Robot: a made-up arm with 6 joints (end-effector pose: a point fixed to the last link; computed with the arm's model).
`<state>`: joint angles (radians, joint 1 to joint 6).
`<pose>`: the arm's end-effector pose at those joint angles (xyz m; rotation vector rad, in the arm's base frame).
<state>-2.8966 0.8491 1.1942 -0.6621 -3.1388 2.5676</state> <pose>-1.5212 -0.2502 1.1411 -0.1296 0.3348 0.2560</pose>
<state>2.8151 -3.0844 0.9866 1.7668 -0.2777 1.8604</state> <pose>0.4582 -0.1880 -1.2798 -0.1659 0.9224 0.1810</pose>
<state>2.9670 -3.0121 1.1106 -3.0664 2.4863 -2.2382</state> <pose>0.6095 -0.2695 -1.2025 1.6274 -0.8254 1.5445</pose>
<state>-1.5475 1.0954 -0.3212 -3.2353 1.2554 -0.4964</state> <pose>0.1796 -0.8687 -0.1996 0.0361 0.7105 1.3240</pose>
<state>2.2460 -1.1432 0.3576 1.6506 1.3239 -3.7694</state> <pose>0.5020 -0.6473 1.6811 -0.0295 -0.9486 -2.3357</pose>
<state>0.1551 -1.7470 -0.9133 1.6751 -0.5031 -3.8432</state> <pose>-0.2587 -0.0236 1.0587 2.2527 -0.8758 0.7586</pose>
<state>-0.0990 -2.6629 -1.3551 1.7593 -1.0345 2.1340</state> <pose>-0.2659 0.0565 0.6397 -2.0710 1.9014 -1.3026</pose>
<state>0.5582 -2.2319 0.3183 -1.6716 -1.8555 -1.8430</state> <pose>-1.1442 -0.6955 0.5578 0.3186 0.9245 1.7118</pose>
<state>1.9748 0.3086 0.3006 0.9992 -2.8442 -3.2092</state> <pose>-0.3936 1.1408 1.2691 1.0723 -0.3700 -0.9011</pose>
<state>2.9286 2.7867 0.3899 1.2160 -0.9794 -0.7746</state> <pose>0.3309 -0.0147 -1.1292 2.8909 1.0500 -0.2416</pose>
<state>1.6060 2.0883 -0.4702 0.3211 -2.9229 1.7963</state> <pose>0.1545 -0.0738 -0.5850 -0.5310 -1.3982 0.6709</pose>
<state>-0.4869 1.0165 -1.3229 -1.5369 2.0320 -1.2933</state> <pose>-0.0935 0.0434 0.2226 0.0988 -0.6173 -1.5820</pose>
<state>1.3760 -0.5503 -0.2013 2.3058 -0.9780 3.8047</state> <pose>-0.0194 0.4561 1.5019 0.8808 -0.6330 0.5949</pose>
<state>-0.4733 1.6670 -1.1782 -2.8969 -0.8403 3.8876</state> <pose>-0.0486 0.1993 0.0609 0.0303 1.7537 0.6589</pose>
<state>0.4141 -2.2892 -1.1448 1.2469 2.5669 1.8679</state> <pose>-0.2931 -0.1845 0.7919 -0.2034 1.9483 1.2461</pose>
